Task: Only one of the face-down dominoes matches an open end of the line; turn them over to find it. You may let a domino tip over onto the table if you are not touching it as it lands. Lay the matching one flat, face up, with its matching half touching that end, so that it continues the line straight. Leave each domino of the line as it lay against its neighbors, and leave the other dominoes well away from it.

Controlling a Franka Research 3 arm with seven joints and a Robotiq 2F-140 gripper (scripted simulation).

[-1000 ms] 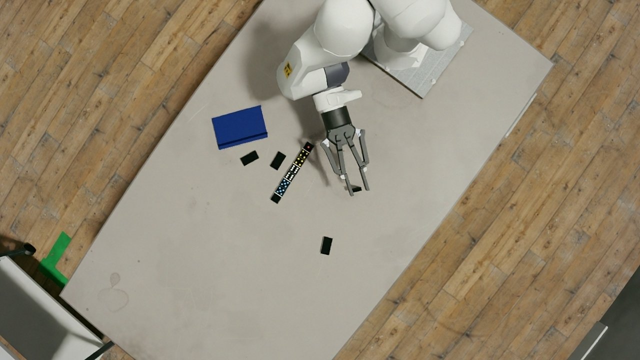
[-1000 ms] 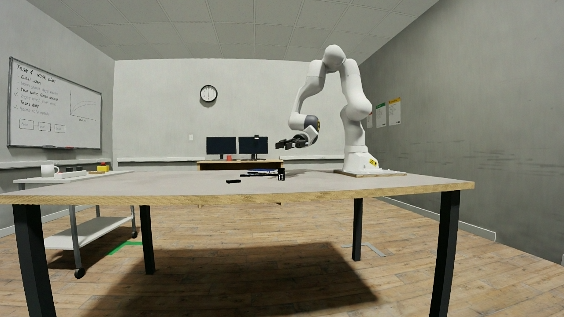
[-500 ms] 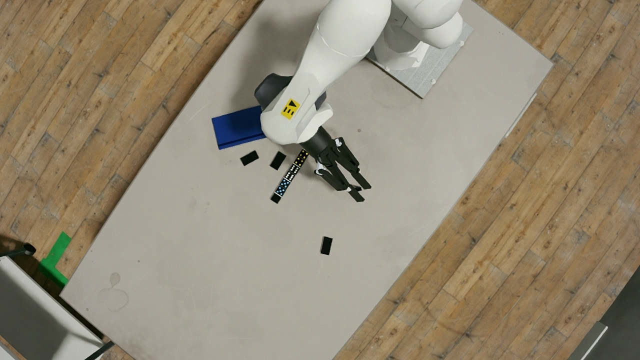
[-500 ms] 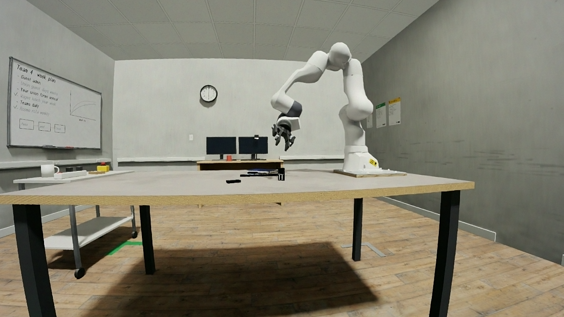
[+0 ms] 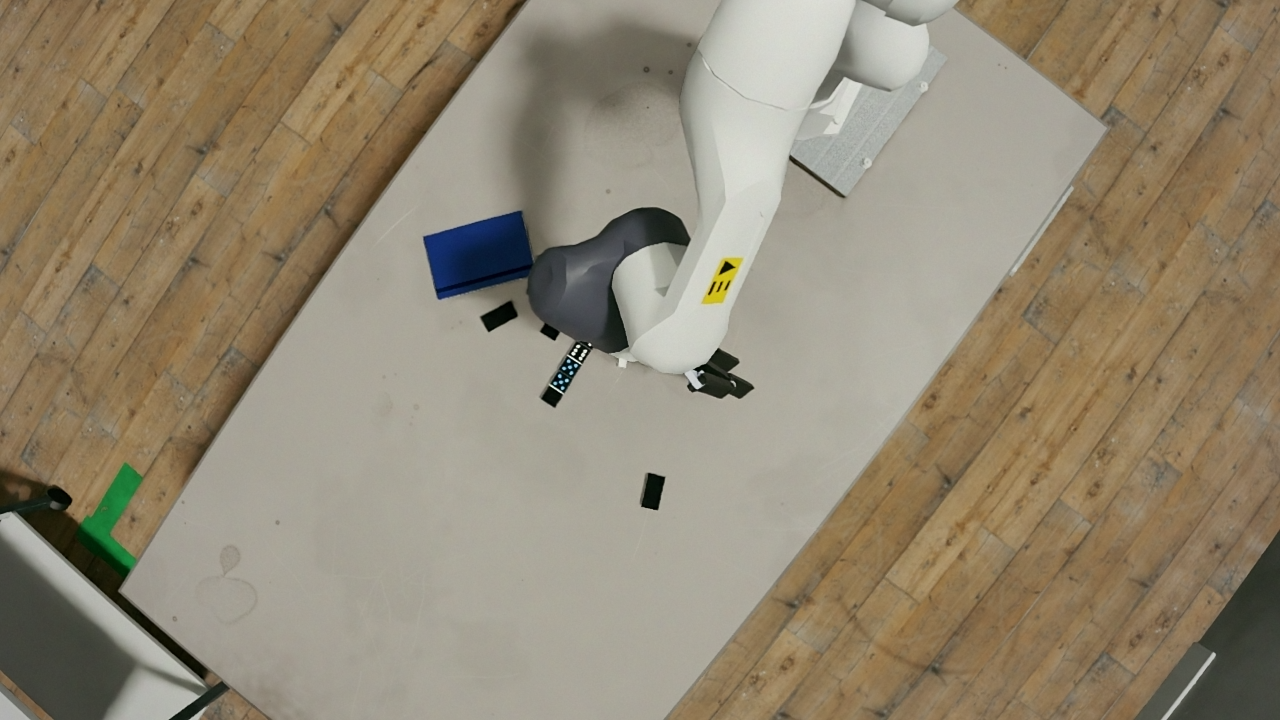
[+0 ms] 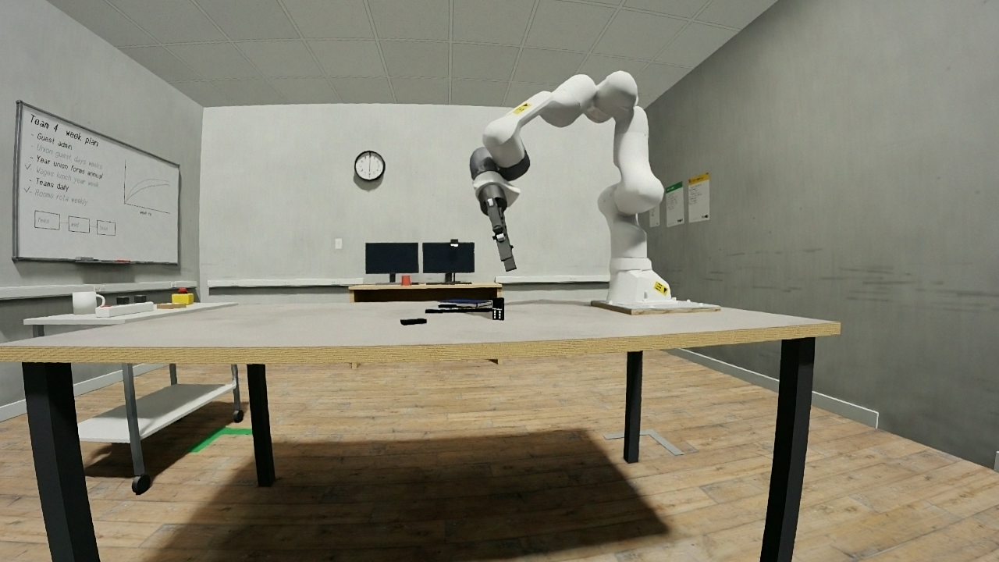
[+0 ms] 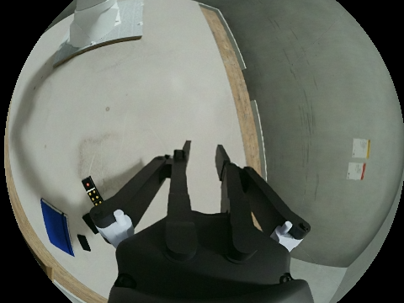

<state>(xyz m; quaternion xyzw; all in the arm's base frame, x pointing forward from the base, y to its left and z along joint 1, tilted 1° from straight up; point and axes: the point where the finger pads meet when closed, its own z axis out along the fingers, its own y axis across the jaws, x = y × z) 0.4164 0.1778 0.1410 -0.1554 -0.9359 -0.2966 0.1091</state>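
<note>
Now: the domino 20 mm ahead of my hand and 130 mm below it. From my hand the other things lie so: blue book 90 mm ahead, 420 mm to the right, 150 mm below.
</note>
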